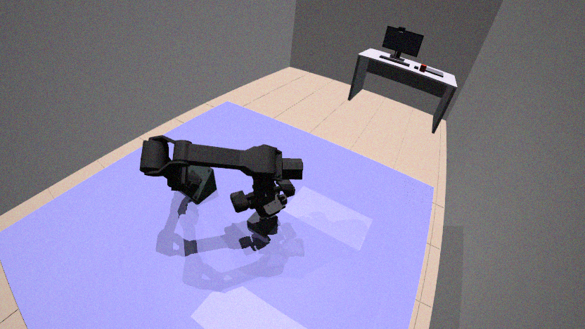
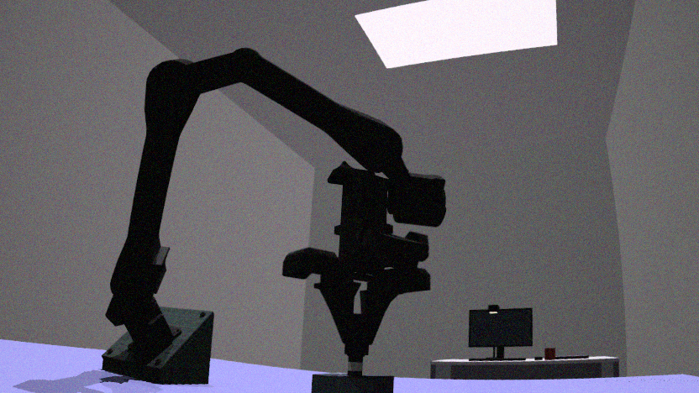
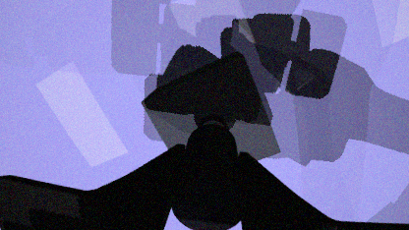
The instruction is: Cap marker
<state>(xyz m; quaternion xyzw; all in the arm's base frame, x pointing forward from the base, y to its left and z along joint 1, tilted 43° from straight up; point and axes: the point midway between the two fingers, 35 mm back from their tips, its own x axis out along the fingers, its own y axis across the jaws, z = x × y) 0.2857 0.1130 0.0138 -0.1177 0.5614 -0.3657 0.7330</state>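
The black cap is 1 cm above my gripper tip. From my gripper tip the other things lie so: grey holder block 6 cm below.
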